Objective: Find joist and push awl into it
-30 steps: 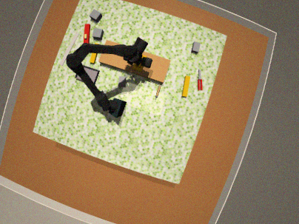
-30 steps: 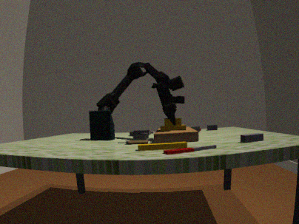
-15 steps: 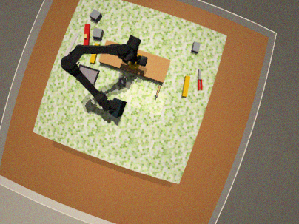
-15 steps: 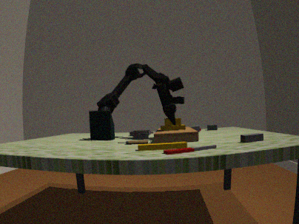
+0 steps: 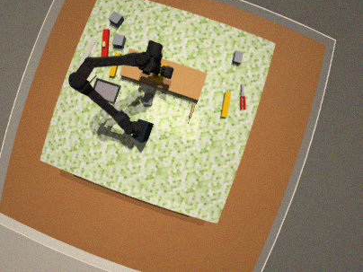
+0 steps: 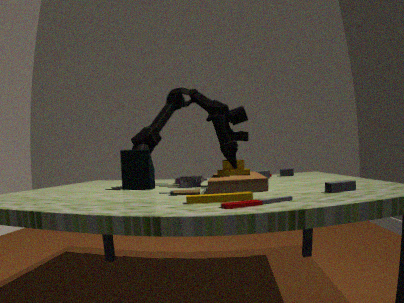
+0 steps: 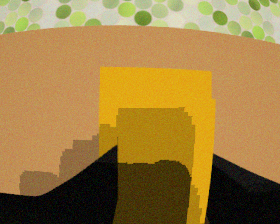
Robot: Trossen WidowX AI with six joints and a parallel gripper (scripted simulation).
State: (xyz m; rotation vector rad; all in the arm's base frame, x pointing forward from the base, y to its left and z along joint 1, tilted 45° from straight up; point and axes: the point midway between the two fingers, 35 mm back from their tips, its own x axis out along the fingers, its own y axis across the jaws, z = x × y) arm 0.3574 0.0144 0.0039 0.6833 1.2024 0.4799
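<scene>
The indicator light lies 40 mm behind my gripper tip and 30 mm above it. Round my gripper tip: yellow stud finder: 20 mm behind, 20 mm above; then grey tray: 200 mm behind, 310 mm to the left, 50 mm below; then awl: 190 mm behind, 260 mm to the right, 60 mm below.
</scene>
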